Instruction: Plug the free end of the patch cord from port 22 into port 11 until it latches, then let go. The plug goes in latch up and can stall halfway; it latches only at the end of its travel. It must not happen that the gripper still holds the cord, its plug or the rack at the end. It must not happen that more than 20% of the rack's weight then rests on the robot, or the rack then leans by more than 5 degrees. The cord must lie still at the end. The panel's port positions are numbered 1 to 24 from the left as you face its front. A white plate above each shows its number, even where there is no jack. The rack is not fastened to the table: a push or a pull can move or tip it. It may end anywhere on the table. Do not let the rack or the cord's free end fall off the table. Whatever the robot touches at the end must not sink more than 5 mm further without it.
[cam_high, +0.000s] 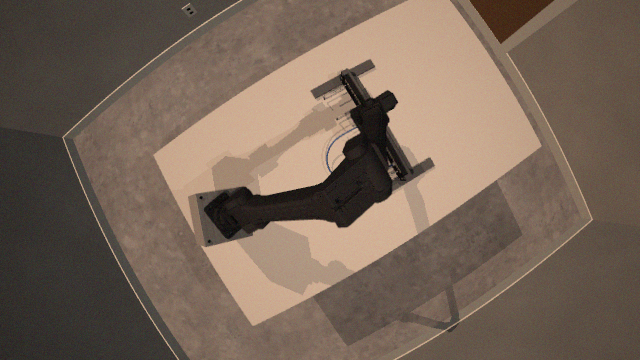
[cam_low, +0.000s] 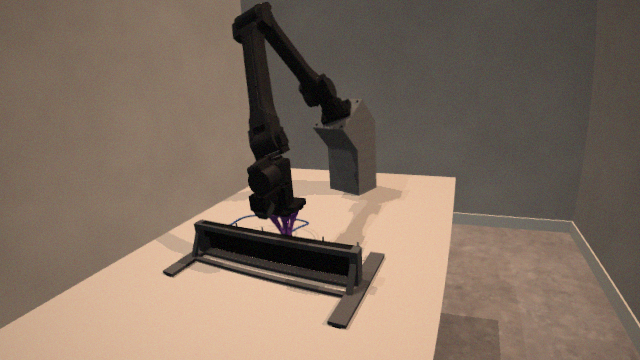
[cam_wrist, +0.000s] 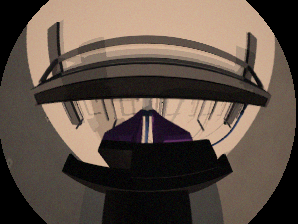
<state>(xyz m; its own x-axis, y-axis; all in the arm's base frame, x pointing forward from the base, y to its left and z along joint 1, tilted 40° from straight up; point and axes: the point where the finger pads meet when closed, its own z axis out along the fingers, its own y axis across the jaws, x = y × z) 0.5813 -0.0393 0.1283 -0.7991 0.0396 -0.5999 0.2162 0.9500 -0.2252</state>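
My hand is 2 cm short of the plug and 1 cm to the left of it.
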